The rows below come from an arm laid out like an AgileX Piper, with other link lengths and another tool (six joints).
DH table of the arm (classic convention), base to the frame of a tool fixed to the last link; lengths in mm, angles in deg. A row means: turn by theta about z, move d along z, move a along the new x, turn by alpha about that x. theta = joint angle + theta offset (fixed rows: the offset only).
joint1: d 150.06; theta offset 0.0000; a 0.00; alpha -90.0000
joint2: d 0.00; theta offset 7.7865; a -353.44; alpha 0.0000
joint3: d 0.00; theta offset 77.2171; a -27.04; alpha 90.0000
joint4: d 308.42; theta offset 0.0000; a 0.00; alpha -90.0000
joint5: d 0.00; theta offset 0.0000; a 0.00; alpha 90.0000
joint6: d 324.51; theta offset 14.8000; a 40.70; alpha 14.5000
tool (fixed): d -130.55; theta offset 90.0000; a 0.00; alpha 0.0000
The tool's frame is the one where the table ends.
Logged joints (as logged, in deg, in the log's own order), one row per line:
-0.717, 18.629, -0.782, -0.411, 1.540, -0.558
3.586, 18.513, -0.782, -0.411, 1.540, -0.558
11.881, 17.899, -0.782, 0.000, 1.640, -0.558
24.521, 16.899, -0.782, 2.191, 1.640, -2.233
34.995, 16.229, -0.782, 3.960, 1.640, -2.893
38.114, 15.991, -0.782, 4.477, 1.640, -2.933
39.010, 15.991, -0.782, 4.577, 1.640, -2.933
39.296, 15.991, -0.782, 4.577, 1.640, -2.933
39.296, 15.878, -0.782, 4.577, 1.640, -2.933
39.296, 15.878, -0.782, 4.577, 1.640, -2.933
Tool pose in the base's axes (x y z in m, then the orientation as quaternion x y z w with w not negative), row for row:
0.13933, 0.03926, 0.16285, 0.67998, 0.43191, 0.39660, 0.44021
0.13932, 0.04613, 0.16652, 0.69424, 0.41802, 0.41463, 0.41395
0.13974, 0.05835, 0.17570, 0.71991, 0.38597, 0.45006, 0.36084
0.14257, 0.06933, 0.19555, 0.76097, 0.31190, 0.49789, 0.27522
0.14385, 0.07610, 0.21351, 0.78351, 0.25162, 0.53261, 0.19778
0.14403, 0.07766, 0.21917, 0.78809, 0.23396, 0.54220, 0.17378
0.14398, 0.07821, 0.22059, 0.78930, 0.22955, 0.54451, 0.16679
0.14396, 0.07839, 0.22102, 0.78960, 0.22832, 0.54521, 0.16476
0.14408, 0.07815, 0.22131, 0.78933, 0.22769, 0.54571, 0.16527
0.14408, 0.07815, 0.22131, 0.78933, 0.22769, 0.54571, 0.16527
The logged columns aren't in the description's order. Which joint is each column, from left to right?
Columns, left to right: joint4, joint5, joint2, joint6, joint3, joint1.
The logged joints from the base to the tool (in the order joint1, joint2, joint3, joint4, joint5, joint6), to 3 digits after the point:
-0.558, -0.782, 1.540, -0.717, 18.629, -0.411
-0.558, -0.782, 1.540, 3.586, 18.513, -0.411
-0.558, -0.782, 1.640, 11.881, 17.899, 0.000
-2.233, -0.782, 1.640, 24.521, 16.899, 2.191
-2.893, -0.782, 1.640, 34.995, 16.229, 3.960
-2.933, -0.782, 1.640, 38.114, 15.991, 4.477
-2.933, -0.782, 1.640, 39.010, 15.991, 4.577
-2.933, -0.782, 1.640, 39.296, 15.991, 4.577
-2.933, -0.782, 1.640, 39.296, 15.878, 4.577
-2.933, -0.782, 1.640, 39.296, 15.878, 4.577

